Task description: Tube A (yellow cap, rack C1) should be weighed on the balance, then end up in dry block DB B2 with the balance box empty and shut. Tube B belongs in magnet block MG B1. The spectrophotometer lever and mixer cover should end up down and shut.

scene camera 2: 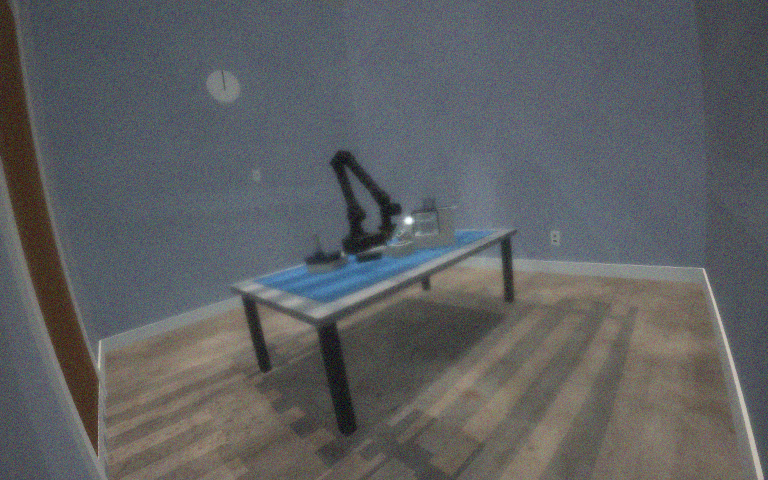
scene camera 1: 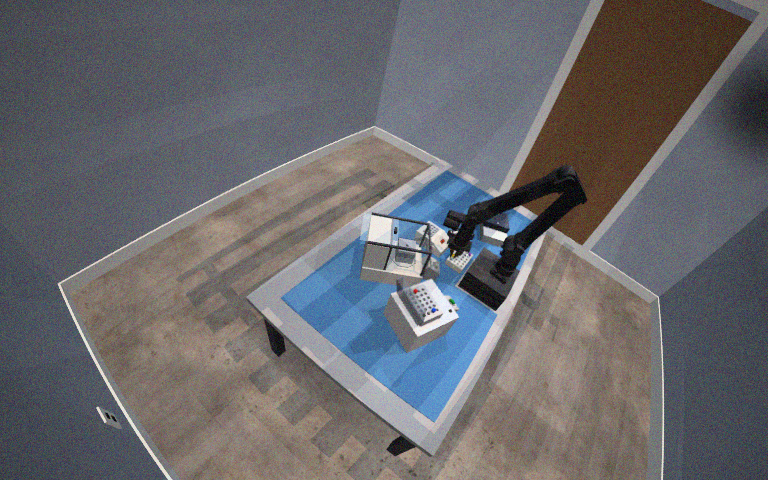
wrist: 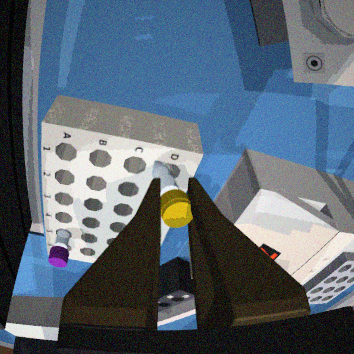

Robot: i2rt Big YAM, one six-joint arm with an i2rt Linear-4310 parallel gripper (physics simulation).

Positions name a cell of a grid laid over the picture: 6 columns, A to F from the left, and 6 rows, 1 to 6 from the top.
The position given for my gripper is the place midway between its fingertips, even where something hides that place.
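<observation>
I can see my gripper (wrist: C4). There is a balance box door (scene camera 1: C3), and I also see a white box with coloured buttons (scene camera 1: D4). A lever device (scene camera 2: C4) is visible to me too; scene camera 1 gives me the device (scene camera 1: D3) again, and so does the wrist view, where I find the lever device (wrist: A6). Then I see a PRINT button panel (wrist: F1).
</observation>
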